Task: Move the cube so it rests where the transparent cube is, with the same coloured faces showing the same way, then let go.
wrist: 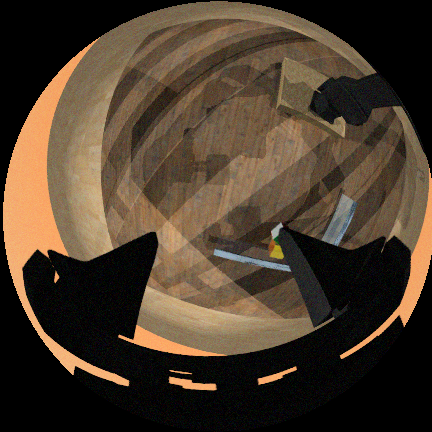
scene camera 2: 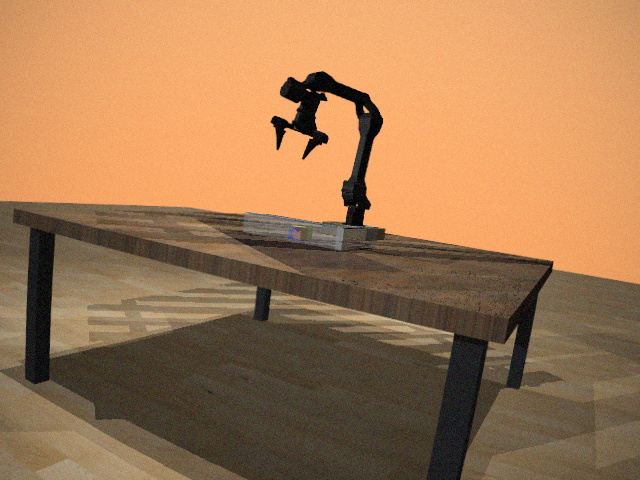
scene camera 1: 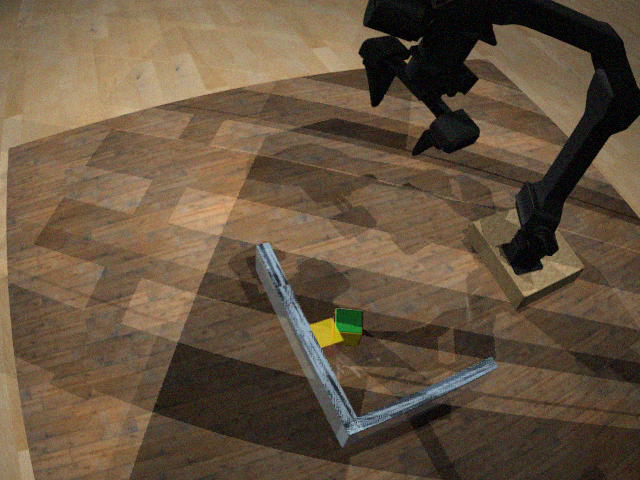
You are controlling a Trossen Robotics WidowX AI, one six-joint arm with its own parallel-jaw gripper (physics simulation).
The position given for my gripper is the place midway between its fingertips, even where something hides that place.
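Note:
My gripper (scene camera 1: 394, 129) open, holding nothing; also in the wrist view (wrist: 218, 236) and scene camera 2 (scene camera 2: 289, 155). Cube (scene camera 1: 349, 322) resting on the table. Transparent cube (scene camera 1: 328, 336) visible. Grey L-shaped frame (scene camera 1: 349, 429); also in the wrist view (wrist: 226, 247) and scene camera 2 (scene camera 2: 328, 236).

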